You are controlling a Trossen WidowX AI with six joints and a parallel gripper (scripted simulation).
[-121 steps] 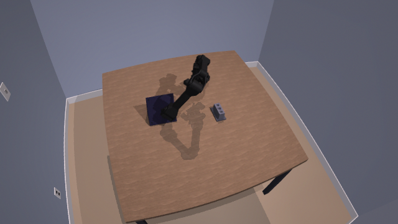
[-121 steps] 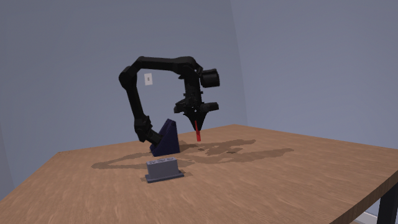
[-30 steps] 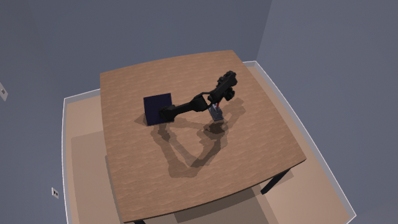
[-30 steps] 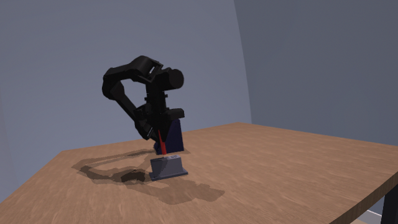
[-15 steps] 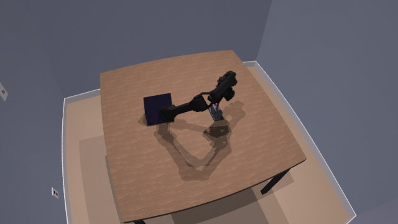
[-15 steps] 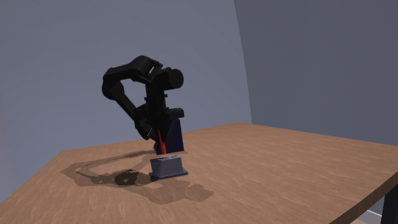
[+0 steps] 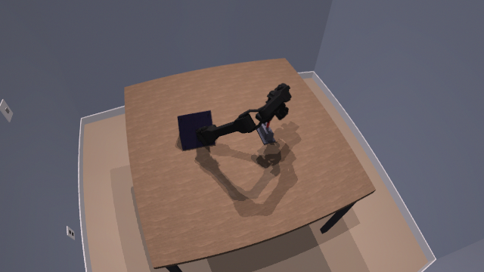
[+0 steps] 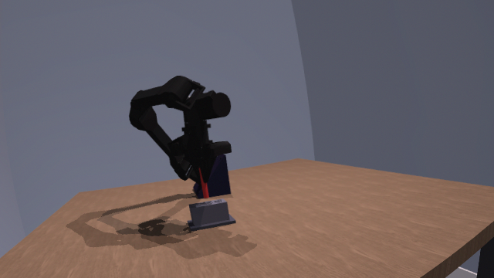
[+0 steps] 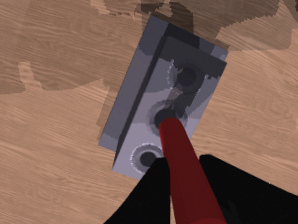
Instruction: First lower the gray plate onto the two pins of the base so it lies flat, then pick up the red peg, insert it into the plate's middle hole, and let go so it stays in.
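The gray plate lies 7 cm below my gripper tip. Round my gripper tip: red peg (right at my gripper tip); then base (11 cm below).
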